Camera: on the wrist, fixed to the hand. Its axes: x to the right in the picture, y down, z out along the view.
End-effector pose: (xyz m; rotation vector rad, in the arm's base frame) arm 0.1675 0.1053 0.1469 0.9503 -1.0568 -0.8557
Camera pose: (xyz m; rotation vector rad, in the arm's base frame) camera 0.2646 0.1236 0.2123 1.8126 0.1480 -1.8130
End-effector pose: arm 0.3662 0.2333 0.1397 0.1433 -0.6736 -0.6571
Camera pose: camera 0.4763 0.2703 0.1161 0.7797 -0.1372 -2.0434
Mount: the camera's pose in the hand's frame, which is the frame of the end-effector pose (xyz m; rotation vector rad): 0.0299 0.0785 -0.0836 -0.0035 0.3146 -1.5343
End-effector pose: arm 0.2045 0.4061 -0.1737 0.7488 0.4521 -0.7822
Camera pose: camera 0.2757 0.4921 -0.2134 0.4075 1.3605 -2.0825
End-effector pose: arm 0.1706 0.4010 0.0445 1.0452 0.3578 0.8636
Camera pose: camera 0.1012 0.4918 0.0759 0.3645 1.1968 -0.3830
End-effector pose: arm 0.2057 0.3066 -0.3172 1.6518 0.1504 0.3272
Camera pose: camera 0.2016 0.3861 -0.2294 1.0610 1.5218 -0.5940
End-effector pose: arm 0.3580 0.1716 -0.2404 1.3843 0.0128 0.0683
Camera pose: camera 0.3805 0.2697 -0.1779 1.0398 1.3022 -0.9845
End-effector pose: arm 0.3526 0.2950 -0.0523 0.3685 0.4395 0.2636
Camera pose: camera 0.3272 0.3995 -0.1020 -0.0898 0.9082 -1.1857
